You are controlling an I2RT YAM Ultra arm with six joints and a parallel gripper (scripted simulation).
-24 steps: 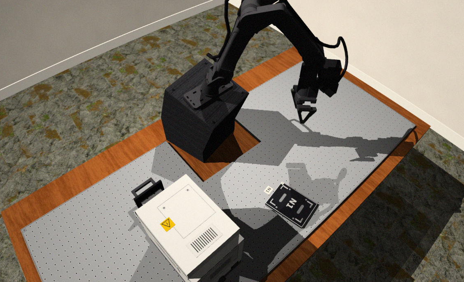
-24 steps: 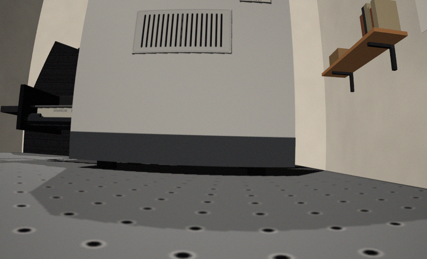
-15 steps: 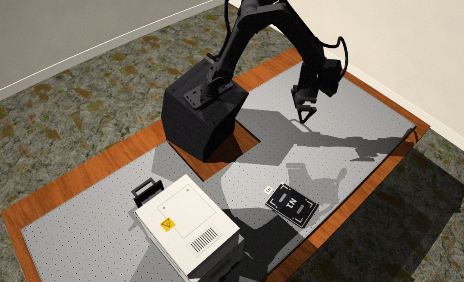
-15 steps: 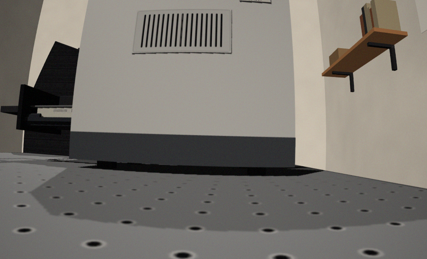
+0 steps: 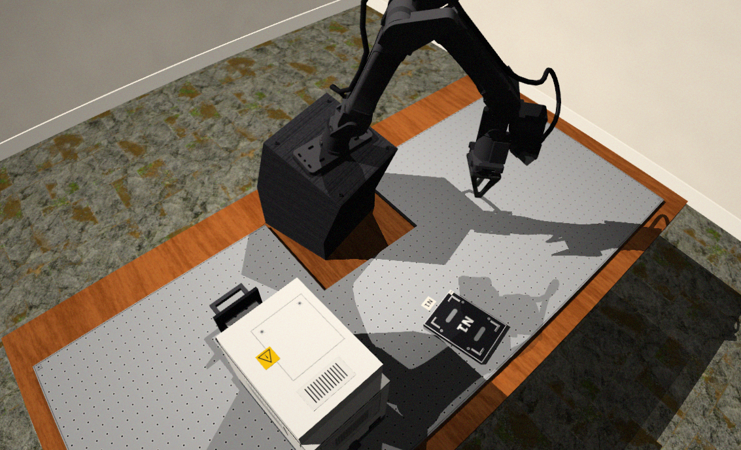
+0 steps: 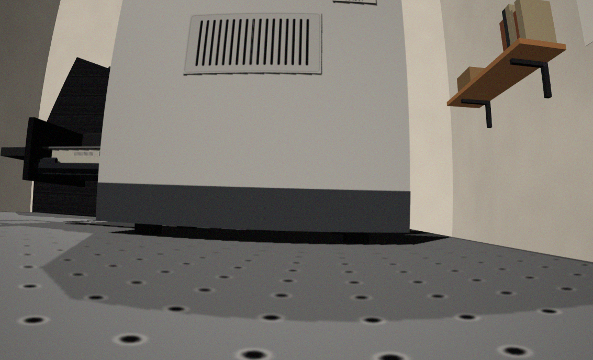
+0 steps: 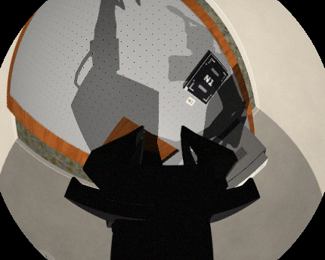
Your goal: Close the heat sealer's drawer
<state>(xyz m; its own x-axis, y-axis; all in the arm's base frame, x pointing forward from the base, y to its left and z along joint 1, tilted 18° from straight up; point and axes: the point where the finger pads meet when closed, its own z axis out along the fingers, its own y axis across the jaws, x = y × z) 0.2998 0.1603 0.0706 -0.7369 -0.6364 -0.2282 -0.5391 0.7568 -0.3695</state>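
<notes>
My hand is 54 cm to the left of the sealer drawer, 18 cm above it and 16 cm past it.
</notes>
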